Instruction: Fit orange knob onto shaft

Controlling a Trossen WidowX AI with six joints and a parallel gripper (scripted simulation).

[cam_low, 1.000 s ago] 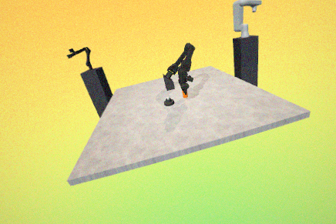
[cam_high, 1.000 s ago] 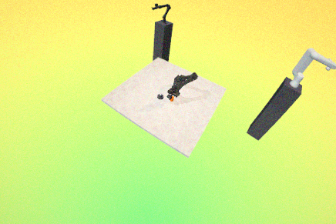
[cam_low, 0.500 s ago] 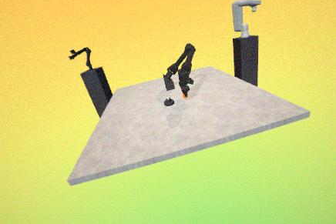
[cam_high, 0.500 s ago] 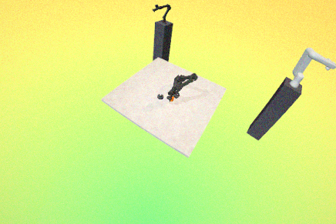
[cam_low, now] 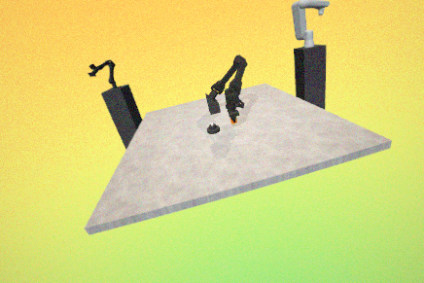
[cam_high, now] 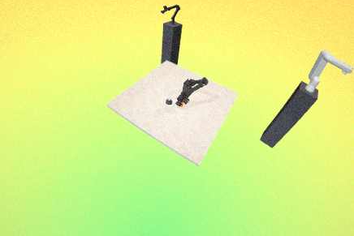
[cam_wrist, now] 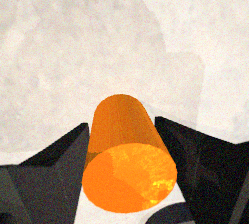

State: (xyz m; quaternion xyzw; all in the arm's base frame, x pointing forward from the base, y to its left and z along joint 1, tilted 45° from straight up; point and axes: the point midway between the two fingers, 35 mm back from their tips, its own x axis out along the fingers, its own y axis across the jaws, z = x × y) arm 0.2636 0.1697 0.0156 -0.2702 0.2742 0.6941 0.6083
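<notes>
My gripper tip is now 140 mm to the left of the silver shaft, 70 mm short of it and 20 mm below it. Also, from my gripper tip: orange knob 30 mm above.
</notes>
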